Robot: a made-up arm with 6 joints.
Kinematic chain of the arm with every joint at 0, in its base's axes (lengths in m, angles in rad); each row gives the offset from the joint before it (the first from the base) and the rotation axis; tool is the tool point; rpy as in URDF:
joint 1: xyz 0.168 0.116 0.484 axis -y
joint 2: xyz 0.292 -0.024 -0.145 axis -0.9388 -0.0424 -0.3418
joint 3: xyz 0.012 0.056 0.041 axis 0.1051 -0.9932 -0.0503
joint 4: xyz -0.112 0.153 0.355 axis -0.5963 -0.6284 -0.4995
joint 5: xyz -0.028 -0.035 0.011 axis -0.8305 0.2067 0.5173
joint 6: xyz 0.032 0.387 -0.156 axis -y
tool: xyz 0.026 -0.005 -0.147 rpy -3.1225 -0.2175 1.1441
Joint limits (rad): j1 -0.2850..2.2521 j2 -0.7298..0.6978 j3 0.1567..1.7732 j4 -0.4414..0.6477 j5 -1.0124..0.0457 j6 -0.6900..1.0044
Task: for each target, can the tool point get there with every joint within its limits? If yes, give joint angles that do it. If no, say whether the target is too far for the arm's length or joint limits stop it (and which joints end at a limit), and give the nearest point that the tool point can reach.
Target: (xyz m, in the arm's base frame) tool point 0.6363 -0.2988 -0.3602
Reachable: no: joint limits stop it (at a limit: joint 1, joint 2, joint 4, joint 5, joint 6) | nearest point 0.2470 0.0725 0.0993 | short by 0.708 m
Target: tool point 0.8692 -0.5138 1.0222
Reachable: no: joint limits stop it (at a limit: joint 1, joint 2, joint 4, joint 5, joint 6) | nearest point 0.6487 -0.0270 0.9722 | short by 0.537 m
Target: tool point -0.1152 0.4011 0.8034
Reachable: yes | joints 0.6614 -0.4157 1.0630 0.2453 -0.8874 -0.4118
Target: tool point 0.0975 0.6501 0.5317
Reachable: yes | joints 1.4396 -0.0787 1.4268 -0.1851 -0.2535 0.7517
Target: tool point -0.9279 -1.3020 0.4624
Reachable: no: too far | nearest point -0.4353 -0.0760 0.4721 | short by 1.321 m
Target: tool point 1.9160 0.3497 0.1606
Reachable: no: too far | nearest point 0.9180 0.4498 0.3452 | short by 1.020 m
